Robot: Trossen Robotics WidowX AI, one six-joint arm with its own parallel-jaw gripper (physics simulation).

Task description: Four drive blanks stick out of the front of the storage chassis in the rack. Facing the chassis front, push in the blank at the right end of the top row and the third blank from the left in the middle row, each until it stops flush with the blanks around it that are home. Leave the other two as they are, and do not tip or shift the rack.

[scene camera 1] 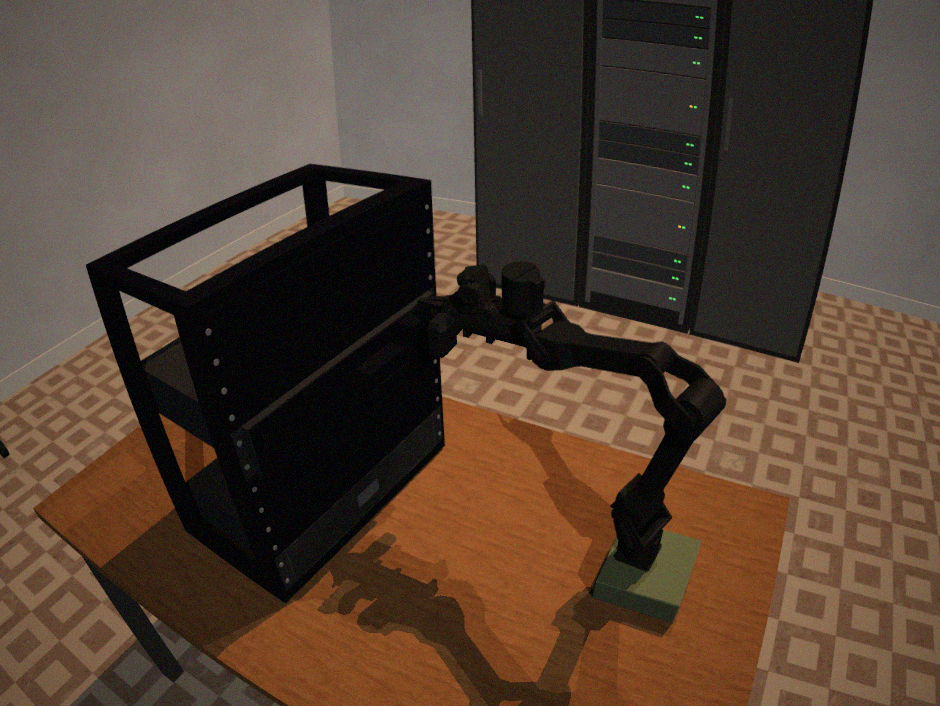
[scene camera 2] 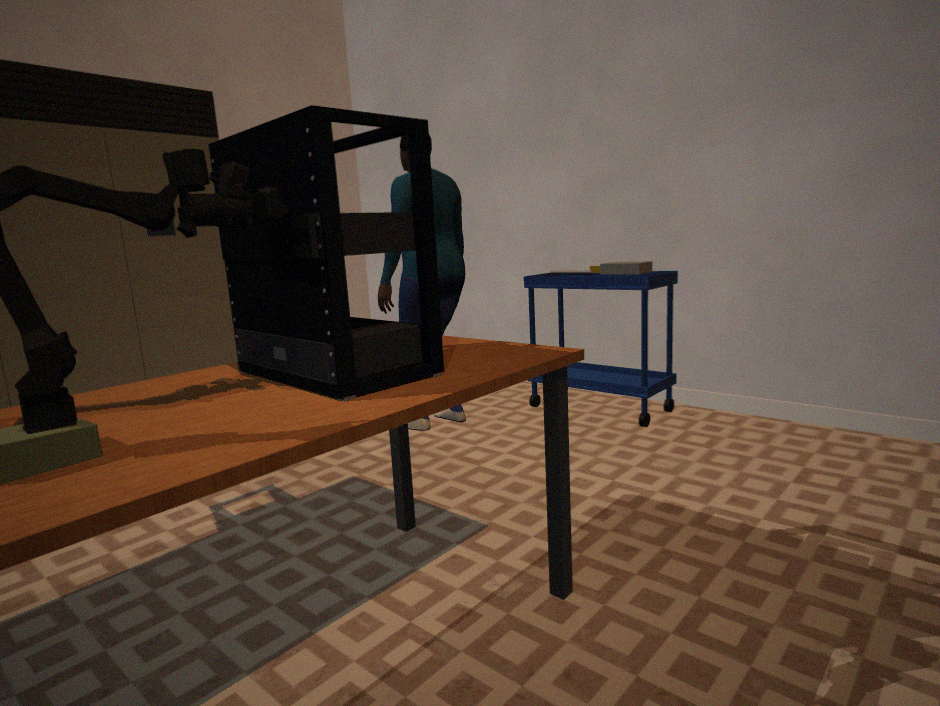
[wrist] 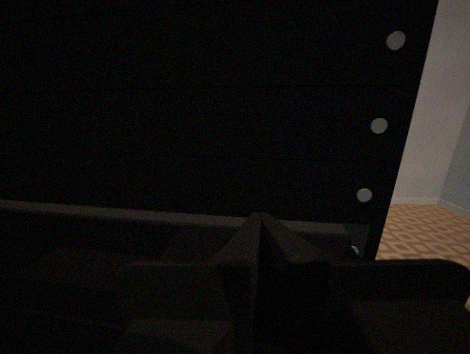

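Where they show: gripper, fingertip midpoint: (scene camera 1: pixel 418 301) (scene camera 2: pixel 287 208) (wrist: pixel 259 219); arm's base, link origin: (scene camera 1: pixel 638 552) (scene camera 2: pixel 49 426).
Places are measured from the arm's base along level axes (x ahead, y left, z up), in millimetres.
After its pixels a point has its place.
The black rack (scene camera 1: pixel 186 301) @[x 487, y 389, z 534 mm] (scene camera 2: pixel 427 265) @[x 746, y -99, z 212 mm] (wrist: pixel 395 80) @[x 482, y -91, z 428 mm] stands upright on the table. The storage chassis (scene camera 1: pixel 319 440) @[x 474, y 233, z 215 mm] (scene camera 2: pixel 376 231) @[x 632, y -71, z 295 mm] (wrist: pixel 125 215) @[x 468, y 83, z 336 mm] is in it, its front very dark below a thin, lighter top edge. A faint lighter rectangle shows on its front in scene camera 1. The separate blanks, their rows and how far each stands out cannot be told. My gripper (scene camera 1: pixel 427 305) @[x 456, y -18, z 349 mm] (wrist: pixel 259 219) @[x 456, y -18, z 349 mm] is shut and empty. Its tips are at the chassis front, just below the top edge and near the right end; contact cannot be told. The fingers hide part of the front.
The arm stands on a green base block (scene camera 1: pixel 668 566) @[x -60, y 6, z 1 mm] (scene camera 2: pixel 53 448) @[x -8, y -67, z -20 mm] on the wooden table (scene camera 1: pixel 524 486) @[x 282, y -93, z -55 mm] (scene camera 2: pixel 486 364) @[x 915, y -104, z -54 mm]. A plain panel (scene camera 1: pixel 410 448) @[x 479, y 12, z 34 mm] (scene camera 2: pixel 303 355) @[x 479, y 33, z 32 mm] fills the rack's bottom front. A person (scene camera 2: pixel 448 220) is behind the rack. A blue cart (scene camera 2: pixel 600 281) and tall server cabinets (scene camera 1: pixel 531 151) stand beyond.
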